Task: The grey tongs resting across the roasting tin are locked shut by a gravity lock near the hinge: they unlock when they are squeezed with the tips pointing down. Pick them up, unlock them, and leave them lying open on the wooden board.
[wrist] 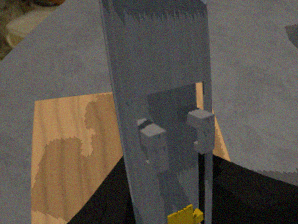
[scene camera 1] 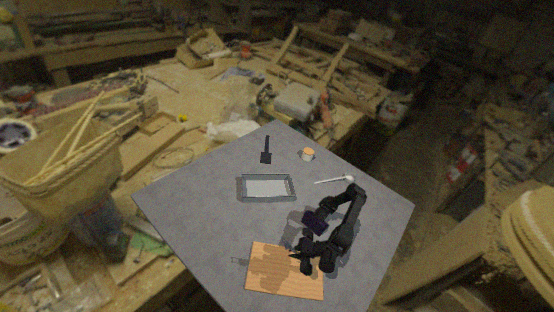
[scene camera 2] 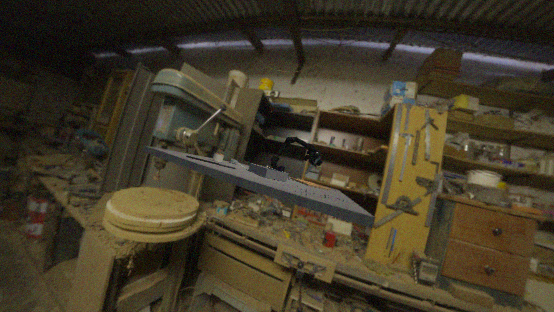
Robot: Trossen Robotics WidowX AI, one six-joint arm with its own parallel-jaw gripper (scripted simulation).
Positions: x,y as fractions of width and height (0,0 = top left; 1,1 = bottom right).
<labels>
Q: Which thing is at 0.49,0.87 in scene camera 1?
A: A wooden board.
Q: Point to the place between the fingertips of the gripper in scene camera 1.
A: At 0.52,0.81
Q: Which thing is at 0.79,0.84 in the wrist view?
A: The gripper.
</labels>
